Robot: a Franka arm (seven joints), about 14 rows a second.
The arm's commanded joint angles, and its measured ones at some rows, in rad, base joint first. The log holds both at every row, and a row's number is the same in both.
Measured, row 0:
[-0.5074, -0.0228, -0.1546, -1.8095, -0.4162, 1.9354, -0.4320]
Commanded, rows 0 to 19:
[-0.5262, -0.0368, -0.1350, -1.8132, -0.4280, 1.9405, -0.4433]
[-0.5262, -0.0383, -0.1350, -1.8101, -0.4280, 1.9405, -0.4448]
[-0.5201, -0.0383, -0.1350, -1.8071, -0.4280, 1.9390, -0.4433]
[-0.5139, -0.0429, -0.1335, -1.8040, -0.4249, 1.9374, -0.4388]
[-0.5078, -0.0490, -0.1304, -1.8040, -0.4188, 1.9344, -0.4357]
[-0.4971, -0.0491, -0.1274, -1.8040, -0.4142, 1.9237, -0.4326]
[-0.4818, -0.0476, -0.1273, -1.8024, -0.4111, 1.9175, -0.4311]
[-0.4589, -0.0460, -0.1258, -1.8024, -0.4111, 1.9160, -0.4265]
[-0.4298, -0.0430, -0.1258, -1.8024, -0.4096, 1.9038, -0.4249]
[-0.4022, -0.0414, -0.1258, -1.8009, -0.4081, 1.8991, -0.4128]
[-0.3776, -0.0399, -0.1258, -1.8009, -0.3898, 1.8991, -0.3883]
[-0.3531, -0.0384, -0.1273, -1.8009, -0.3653, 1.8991, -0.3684]
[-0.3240, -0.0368, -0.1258, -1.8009, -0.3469, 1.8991, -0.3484]
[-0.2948, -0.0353, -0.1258, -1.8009, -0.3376, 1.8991, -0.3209]
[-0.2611, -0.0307, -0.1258, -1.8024, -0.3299, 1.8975, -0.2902]
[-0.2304, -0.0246, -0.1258, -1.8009, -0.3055, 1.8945, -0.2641]
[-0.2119, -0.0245, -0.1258, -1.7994, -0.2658, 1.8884, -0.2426]
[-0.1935, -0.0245, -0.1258, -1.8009, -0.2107, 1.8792, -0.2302]
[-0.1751, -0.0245, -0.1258, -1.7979, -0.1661, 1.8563, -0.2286]
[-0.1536, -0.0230, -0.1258, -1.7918, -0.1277, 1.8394, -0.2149]
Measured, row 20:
[-0.1933, -0.0211, -0.1140, -1.8007, -0.1992, 1.8817, -0.2414]
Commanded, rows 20 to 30:
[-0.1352, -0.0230, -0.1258, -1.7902, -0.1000, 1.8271, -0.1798]
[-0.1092, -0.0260, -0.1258, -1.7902, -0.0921, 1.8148, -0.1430]
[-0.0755, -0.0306, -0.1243, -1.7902, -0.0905, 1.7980, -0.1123]
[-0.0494, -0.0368, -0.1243, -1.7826, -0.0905, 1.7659, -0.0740]
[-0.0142, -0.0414, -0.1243, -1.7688, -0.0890, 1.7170, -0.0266]
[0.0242, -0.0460, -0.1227, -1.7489, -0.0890, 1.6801, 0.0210]
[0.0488, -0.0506, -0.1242, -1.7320, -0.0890, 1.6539, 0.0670]
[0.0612, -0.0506, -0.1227, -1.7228, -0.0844, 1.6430, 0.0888]
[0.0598, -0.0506, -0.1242, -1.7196, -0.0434, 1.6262, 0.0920]
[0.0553, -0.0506, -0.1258, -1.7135, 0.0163, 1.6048, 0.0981]
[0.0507, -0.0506, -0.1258, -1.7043, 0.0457, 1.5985, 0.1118]
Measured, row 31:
[0.0549, -0.0463, -0.1117, -1.7240, -0.0245, 1.6370, 0.0907]
